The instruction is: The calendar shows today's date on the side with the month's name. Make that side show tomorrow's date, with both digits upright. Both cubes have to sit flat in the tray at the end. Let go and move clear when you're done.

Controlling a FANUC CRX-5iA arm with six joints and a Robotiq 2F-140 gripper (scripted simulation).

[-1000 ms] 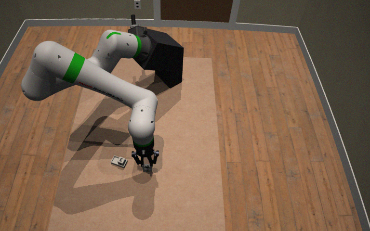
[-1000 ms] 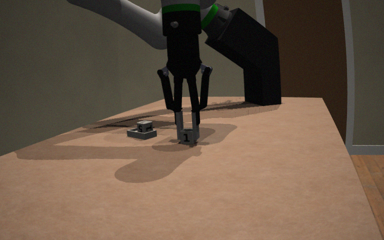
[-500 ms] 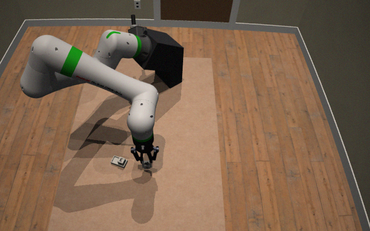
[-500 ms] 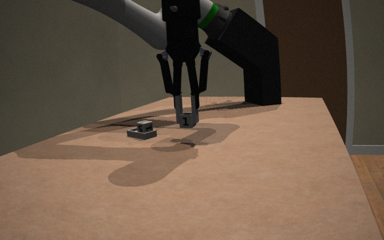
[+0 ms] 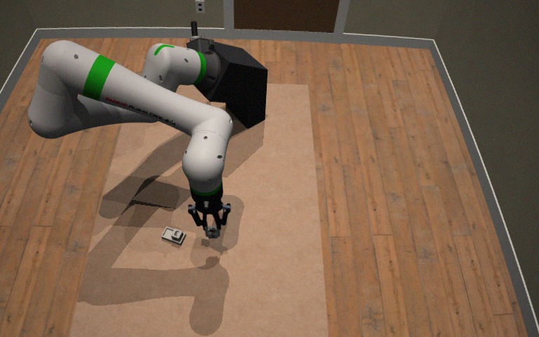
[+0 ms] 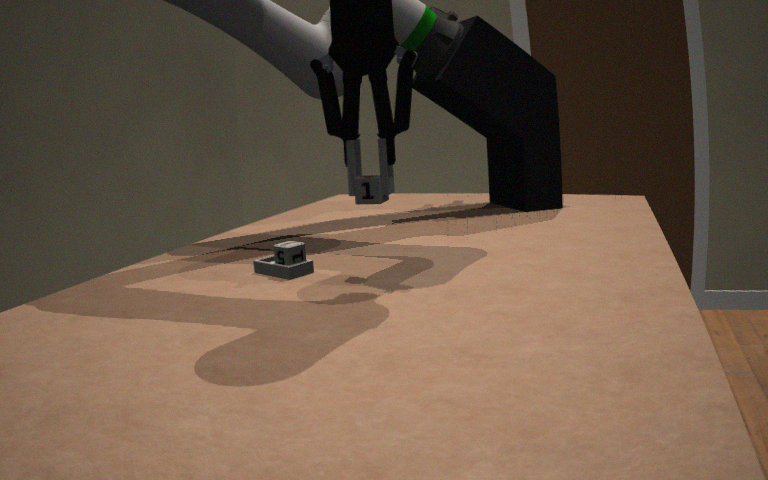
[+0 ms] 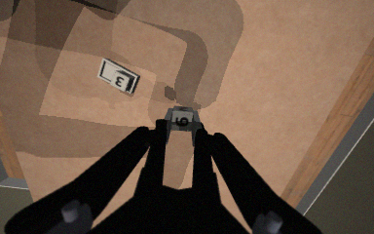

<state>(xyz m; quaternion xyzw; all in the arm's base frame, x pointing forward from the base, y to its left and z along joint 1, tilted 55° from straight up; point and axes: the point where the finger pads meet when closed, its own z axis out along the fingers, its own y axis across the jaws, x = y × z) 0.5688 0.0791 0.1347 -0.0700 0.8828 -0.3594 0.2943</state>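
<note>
The grey calendar tray is 14 cm to the right of my hand, 13 cm below it and 6 cm behind it. Also, from my hand: grey number cube 3 cm below.
</note>
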